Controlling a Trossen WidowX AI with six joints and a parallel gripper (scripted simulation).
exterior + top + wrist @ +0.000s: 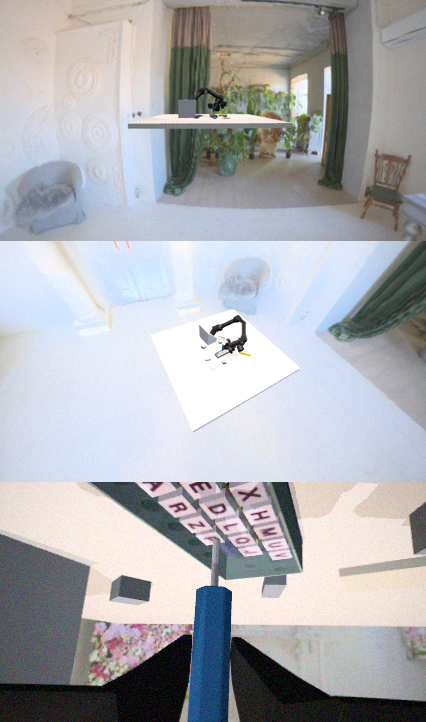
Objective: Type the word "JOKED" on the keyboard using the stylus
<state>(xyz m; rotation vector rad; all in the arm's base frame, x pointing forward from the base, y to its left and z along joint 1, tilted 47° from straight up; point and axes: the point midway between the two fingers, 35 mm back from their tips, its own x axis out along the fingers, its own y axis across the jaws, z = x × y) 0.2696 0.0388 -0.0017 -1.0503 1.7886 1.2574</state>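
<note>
Right now the J key is 7 cm below my gripper tip, 5 cm to the right of it and 1 cm ahead of it. Also, from my gripper tip: blue stylus (1 cm below); yellow stick (23 cm to the left, 13 cm ahead, 8 cm below); beige pad (18 cm to the right, 12 cm ahead, 8 cm below).
</note>
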